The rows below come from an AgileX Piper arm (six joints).
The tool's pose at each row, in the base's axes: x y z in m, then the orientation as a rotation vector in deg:
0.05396 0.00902 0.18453 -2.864 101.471 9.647
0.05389 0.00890 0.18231 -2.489 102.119 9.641
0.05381 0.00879 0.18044 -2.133 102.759 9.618
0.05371 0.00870 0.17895 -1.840 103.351 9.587
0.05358 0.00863 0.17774 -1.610 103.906 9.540
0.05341 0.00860 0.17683 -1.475 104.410 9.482
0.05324 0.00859 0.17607 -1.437 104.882 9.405
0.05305 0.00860 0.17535 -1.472 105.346 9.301
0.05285 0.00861 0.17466 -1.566 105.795 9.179
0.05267 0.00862 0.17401 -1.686 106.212 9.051
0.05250 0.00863 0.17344 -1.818 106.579 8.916
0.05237 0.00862 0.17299 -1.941 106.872 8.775
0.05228 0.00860 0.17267 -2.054 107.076 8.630
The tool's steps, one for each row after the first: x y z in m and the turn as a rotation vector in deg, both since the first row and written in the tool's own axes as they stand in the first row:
0.00218 -0.00030 0.00035 0.243 0.617 0.289
0.00401 -0.00056 0.00063 0.486 1.227 0.554
0.00548 -0.00077 0.00081 0.697 1.795 0.770
0.00669 -0.00092 0.00091 0.881 2.330 0.931
0.00761 -0.00101 0.00092 1.018 2.821 1.020
0.00839 -0.00106 0.00090 1.113 3.287 1.031
0.00913 -0.00109 0.00086 1.186 3.749 0.979
0.00984 -0.00112 0.00081 1.238 4.201 0.876
0.01052 -0.00114 0.00076 1.277 4.622 0.752
0.01111 -0.00116 0.00071 1.313 4.994 0.613
0.01158 -0.00119 0.00067 1.354 5.292 0.472
0.01191 -0.00123 0.00064 1.399 5.501 0.331

